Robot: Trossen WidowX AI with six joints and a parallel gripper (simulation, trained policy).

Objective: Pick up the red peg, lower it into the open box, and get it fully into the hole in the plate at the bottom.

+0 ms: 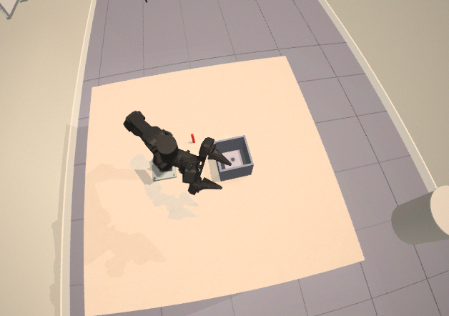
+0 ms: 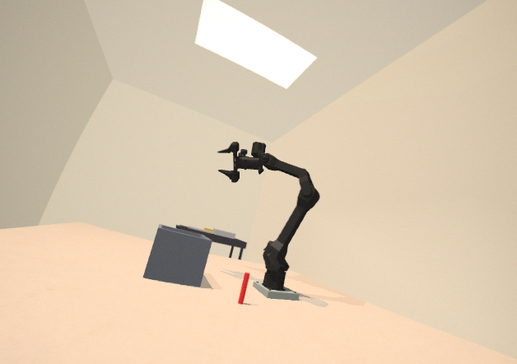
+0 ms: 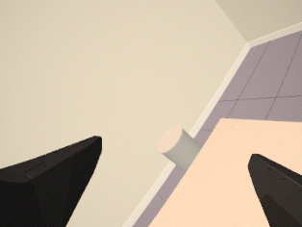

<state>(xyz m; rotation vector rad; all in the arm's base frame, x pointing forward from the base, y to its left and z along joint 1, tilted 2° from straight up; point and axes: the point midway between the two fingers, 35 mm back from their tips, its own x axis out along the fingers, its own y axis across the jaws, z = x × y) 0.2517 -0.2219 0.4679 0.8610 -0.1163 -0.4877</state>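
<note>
My gripper tip is 13 cm past the red peg, 38 cm to the right of it and 43 cm above it. Also, from my gripper tip: plate 6 cm ahead, 23 cm to the left, 43 cm below.
</note>
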